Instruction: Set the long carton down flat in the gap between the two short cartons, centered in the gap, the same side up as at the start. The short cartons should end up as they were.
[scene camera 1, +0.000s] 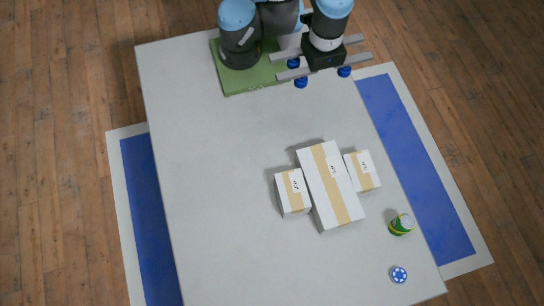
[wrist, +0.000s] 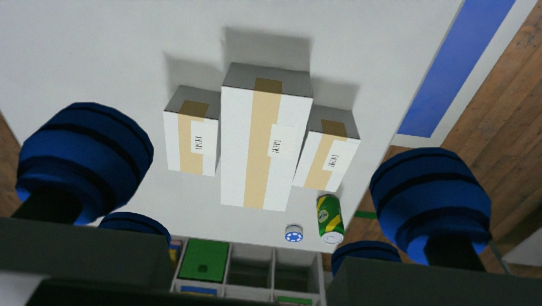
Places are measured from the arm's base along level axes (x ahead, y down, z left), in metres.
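Pixels of known places: hand, tool point: (wrist: 257, 211); arm's base, link origin: (scene camera 1: 239, 53).
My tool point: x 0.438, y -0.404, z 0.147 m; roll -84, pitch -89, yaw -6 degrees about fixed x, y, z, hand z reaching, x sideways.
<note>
Ahead of a thing's pixels: the offset from my tool point to its top centre.
The long white carton @[dx +0.270, dy +0.335, dz -0.008 m] (scene camera 1: 327, 182) (wrist: 262, 145), with a tan tape strip and its label facing up, lies flat on the table between the two short cartons. The left short carton @[dx +0.254, dy +0.335, dz -0.146 m] (scene camera 1: 293, 192) (wrist: 192, 145) and the right short carton @[dx +0.262, dy +0.335, dz +0.125 m] (scene camera 1: 362, 170) (wrist: 327, 157) also lie flat, with tape and labels up. The long carton sits close beside both and extends past them at both ends. Whether it touches either one is hard to tell. My suction gripper (scene camera 1: 321, 71) (wrist: 257, 205) is open, with nothing on its blue cups. It hangs near the robot base, well away from the cartons.
A green and yellow can @[dx +0.493, dy +0.317, dz +0.198 m] (scene camera 1: 401, 224) (wrist: 330, 219) stands near the table's right edge. A blue and white round piece @[dx +0.652, dy +0.413, dz +0.125 m] (scene camera 1: 399, 275) (wrist: 294, 233) lies near the front right corner. A grey compartment rack (wrist: 273, 270) shows beyond the table edge in the wrist view.
</note>
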